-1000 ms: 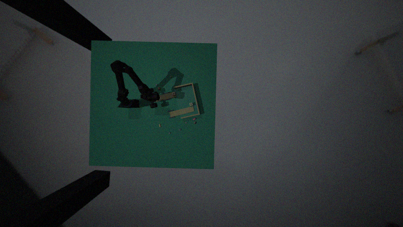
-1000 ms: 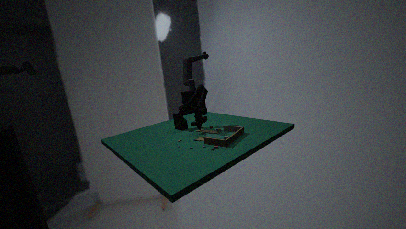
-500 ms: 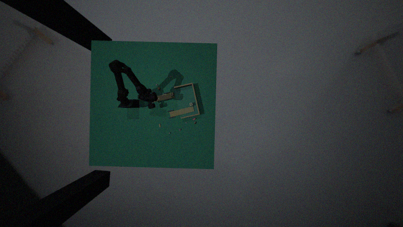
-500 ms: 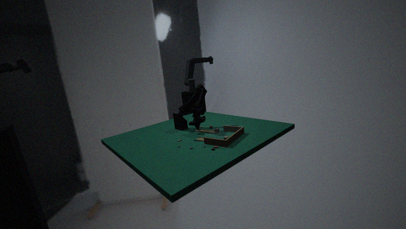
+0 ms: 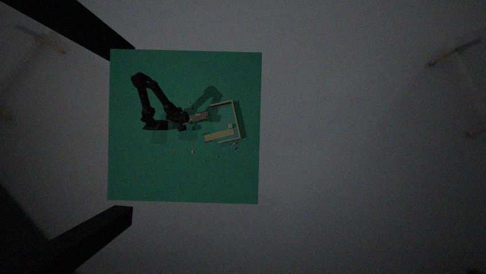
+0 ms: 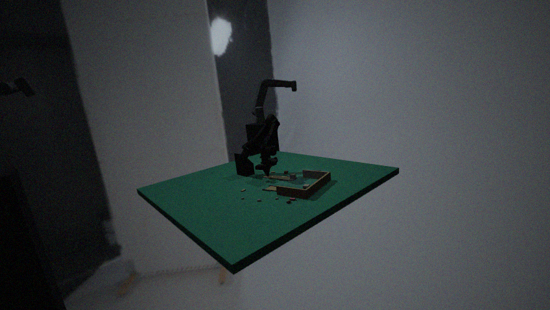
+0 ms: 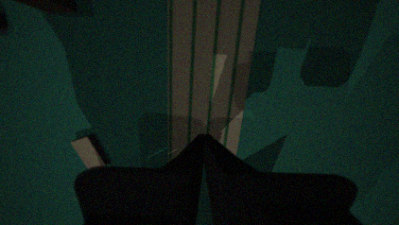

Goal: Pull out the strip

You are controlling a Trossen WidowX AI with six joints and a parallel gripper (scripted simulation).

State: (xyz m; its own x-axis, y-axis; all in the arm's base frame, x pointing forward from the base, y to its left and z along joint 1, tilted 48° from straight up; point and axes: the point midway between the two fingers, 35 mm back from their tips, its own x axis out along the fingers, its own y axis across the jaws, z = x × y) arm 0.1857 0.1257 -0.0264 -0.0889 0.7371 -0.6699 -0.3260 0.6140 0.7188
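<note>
The tan cube lies 12 cm to the left of my gripper tip and 6 cm ahead of it.
</note>
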